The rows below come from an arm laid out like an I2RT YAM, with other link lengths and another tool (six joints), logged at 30 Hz.
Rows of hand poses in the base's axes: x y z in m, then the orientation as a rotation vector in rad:
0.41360, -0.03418, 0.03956, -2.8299, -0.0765, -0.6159
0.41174, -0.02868, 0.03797, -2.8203, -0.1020, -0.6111
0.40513, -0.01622, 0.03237, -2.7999, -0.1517, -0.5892
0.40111, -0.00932, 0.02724, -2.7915, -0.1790, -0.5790
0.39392, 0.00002, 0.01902, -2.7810, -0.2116, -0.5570
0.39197, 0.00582, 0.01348, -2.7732, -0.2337, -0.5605
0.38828, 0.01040, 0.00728, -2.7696, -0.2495, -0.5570
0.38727, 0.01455, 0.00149, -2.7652, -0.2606, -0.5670
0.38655, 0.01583, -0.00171, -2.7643, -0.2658, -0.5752
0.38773, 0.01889, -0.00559, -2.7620, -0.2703, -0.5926
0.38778, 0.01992, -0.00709, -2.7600, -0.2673, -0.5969
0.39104, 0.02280, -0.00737, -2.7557, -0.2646, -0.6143
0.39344, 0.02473, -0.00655, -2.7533, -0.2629, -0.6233
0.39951, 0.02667, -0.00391, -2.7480, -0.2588, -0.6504
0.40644, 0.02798, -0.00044, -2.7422, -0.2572, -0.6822
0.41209, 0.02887, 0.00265, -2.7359, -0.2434, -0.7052
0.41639, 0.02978, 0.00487, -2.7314, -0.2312, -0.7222
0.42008, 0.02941, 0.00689, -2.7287, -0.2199, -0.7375
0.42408, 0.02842, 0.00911, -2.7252, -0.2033, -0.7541
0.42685, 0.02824, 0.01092, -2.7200, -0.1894, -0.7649
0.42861, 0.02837, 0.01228, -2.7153, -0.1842, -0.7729
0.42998, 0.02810, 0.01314, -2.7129, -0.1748, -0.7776
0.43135, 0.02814, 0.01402, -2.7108, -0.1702, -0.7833
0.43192, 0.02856, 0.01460, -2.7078, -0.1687, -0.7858
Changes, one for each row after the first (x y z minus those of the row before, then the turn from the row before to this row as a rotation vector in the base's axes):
-0.00186, 0.00550, -0.00159, 0.0056, -0.0001, 0.0194
-0.00661, 0.01246, -0.00560, 0.0139, 0.0081, 0.0400
-0.00402, 0.00690, -0.00513, 0.0043, 0.0035, 0.0212
-0.00719, 0.00934, -0.00822, 0.0065, 0.0108, 0.0268
-0.00195, 0.00580, -0.00554, 0.0026, -0.0053, 0.0158
-0.00369, 0.00458, -0.00620, 0.0005, 0.0004, 0.0117
-0.00101, 0.00415, -0.00579, 0.0007, -0.0084, 0.0069
-0.00072, 0.00128, -0.00320, -0.0012, -0.0063, 0.0025
0.00118, 0.00306, -0.00388, -0.0008, -0.0126, 0.0010
0.00005, 0.00103, -0.00150, 0.0021, -0.0027, -0.0021
0.00326, 0.00288, -0.00028, 0.0026, -0.0119, -0.0032
0.00240, 0.00193, 0.00082, 0.0015, -0.0062, -0.0018
0.00607, 0.00194, 0.00264, 0.0024, -0.0185, -0.0054
0.00693, 0.00131, 0.00347, 0.0014, -0.0221, -0.0044
0.00565, 0.00089, 0.00309, 0.0058, -0.0148, -0.0109
0.00430, 0.00091, 0.00222, 0.0045, -0.0107, -0.0094
0.00369, -0.00037, 0.00202, 0.0028, -0.0095, -0.0091
0.00400, -0.00099, 0.00222, 0.0044, -0.0099, -0.0125
0.00277, -0.00018, 0.00181, 0.0063, -0.0064, -0.0094
0.00176, 0.00013, 0.00136, 0.0041, -0.0055, -0.0034
0.00137, -0.00027, 0.00086, 0.0036, -0.0025, -0.0062
0.00137, 0.00004, 0.00088, 0.0020, -0.0036, -0.0034
0.00057, 0.00042, 0.00058, 0.0027, -0.0019, -0.0006

